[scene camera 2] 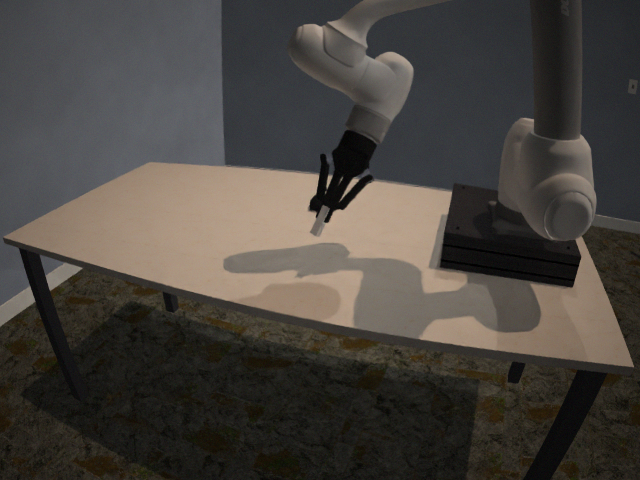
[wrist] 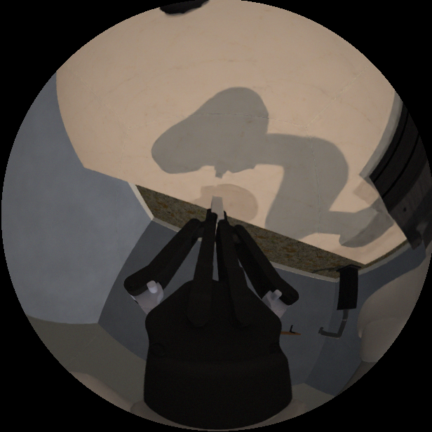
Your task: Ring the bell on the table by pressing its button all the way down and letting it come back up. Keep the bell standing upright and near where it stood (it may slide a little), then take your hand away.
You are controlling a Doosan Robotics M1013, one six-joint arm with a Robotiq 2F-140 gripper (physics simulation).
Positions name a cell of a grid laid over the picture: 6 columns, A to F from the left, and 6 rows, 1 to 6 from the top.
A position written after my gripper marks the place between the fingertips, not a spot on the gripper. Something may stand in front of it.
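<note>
My gripper (scene camera 2: C3) is visible; the same gripper (wrist: C3) is also in sight in that second view.
</note>
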